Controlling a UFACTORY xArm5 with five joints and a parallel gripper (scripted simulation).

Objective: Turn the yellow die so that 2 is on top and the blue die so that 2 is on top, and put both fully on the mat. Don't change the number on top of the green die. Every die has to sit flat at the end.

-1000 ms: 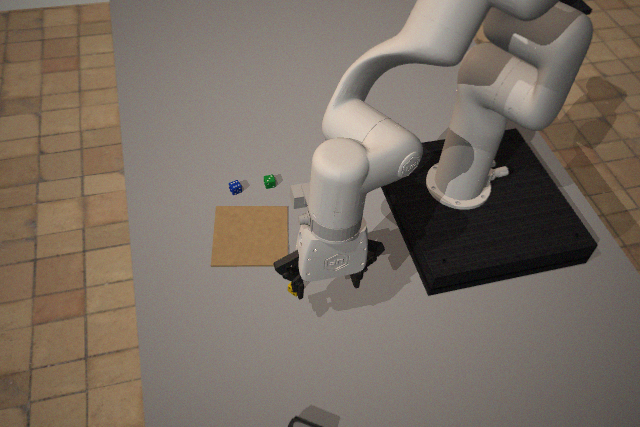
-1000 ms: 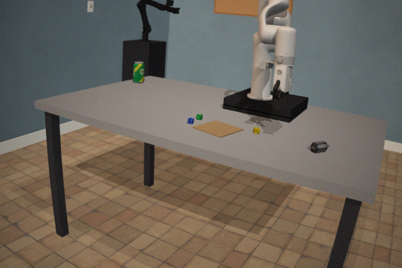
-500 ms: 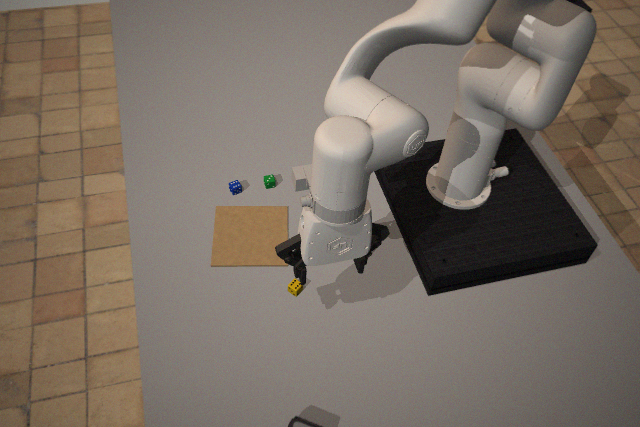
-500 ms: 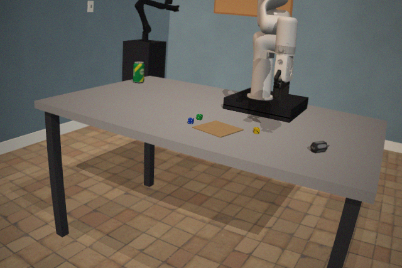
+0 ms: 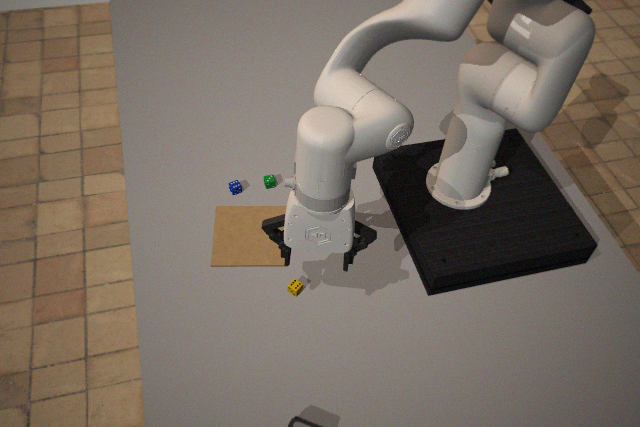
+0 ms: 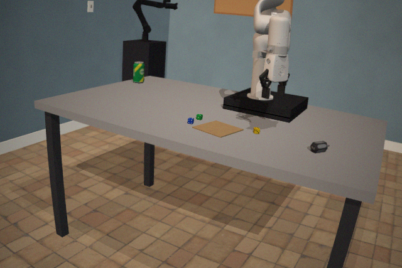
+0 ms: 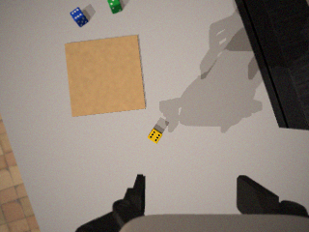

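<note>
Now: hand 2 cm short of the yellow die, 4 cm to the left of it and 15 cm above it. Round my hand: blue die (6 cm ahead, 30 cm to the right, 15 cm below); green die (1 cm behind, 30 cm to the right, 15 cm below); mat (6 cm ahead, 18 cm to the right, 15 cm below).
</note>
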